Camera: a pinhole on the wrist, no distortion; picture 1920 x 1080 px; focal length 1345.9 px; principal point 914.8 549.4 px. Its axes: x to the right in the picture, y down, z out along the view. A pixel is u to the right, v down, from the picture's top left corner.
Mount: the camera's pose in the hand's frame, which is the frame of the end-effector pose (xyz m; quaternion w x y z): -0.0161 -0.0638 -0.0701 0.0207 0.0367 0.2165 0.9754
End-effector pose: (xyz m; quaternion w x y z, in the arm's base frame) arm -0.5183 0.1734 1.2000 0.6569 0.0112 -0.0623 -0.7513
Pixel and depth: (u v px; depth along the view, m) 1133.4 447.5 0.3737
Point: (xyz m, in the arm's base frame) -0.4169 0.2233 1.4676
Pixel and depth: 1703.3 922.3 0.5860
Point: -0.4752 0.5210 1.7308
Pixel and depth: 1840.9 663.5 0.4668
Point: -0.4025 0.4853 1.5784
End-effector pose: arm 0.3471 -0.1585 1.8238 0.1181 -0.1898 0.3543 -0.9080
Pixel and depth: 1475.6 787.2 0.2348
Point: 0.5045 -0.2265 1.9090
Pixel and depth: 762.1 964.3 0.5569
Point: 0.4843 -0.4978 2.1784
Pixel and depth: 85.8 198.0 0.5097
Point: 0.1951 -0.6485 1.9511
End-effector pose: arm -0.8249 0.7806 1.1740 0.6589 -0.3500 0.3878 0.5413
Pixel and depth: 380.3 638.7 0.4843
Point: -0.8505 1.2171 1.1473
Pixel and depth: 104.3 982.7 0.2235
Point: -0.7475 0.9683 1.1262
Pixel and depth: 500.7 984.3 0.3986
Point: -0.7458 1.1338 1.2077
